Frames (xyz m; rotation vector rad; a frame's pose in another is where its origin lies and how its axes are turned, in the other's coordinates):
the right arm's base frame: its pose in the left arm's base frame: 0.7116 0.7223 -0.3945 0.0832 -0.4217 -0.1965
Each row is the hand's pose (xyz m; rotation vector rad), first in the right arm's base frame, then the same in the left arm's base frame.
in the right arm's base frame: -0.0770 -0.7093 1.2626 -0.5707 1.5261 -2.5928
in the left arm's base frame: -0.0022 -0.0051 0.6373 0.1380 1.5932 -2.5449
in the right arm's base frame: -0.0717 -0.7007 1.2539 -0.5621 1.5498 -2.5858
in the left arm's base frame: 0.0076 0.0026 0.6325 0.1466 1.6143 -2.5322
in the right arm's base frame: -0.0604 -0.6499 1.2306 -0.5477 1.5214 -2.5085
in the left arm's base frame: 0.0361 0.0508 0.6220 0.1467 1.5591 -2.4696
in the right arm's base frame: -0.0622 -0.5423 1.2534 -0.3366 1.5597 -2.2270
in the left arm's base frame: 0.0435 0.1555 0.6550 0.3065 1.4936 -2.1807
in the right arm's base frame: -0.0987 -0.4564 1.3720 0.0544 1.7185 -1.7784
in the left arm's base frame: -0.0234 0.2423 0.7587 0.6090 1.5146 -1.6805
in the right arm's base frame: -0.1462 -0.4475 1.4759 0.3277 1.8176 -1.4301
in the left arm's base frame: -0.1074 0.2567 0.8353 0.8059 1.5305 -1.2967
